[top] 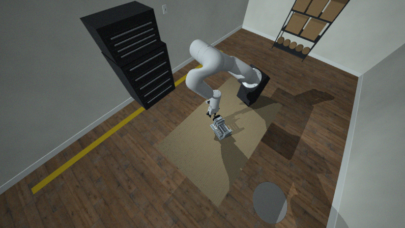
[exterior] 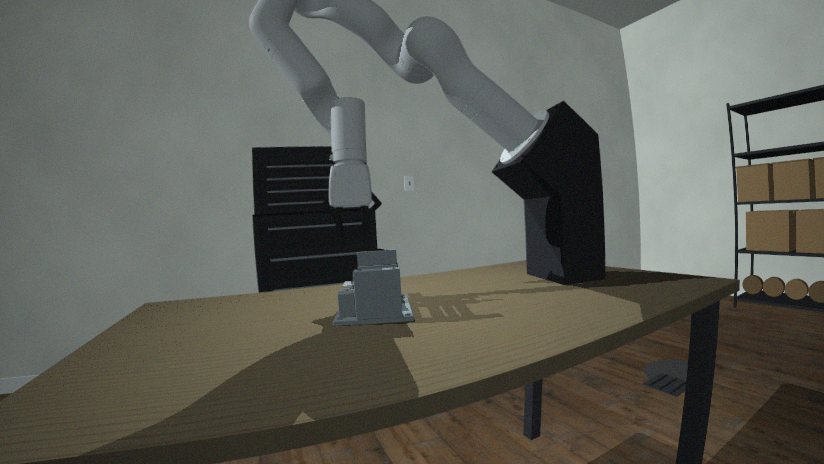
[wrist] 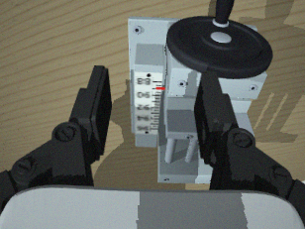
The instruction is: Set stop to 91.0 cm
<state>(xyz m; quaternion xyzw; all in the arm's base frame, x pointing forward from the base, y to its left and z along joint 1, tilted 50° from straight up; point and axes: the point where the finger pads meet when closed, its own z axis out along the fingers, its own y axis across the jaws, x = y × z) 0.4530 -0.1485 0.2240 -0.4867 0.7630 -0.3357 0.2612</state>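
Now: the black crank knob 60 mm behind my hand, 20 mm to the left of it and 130 mm below it.
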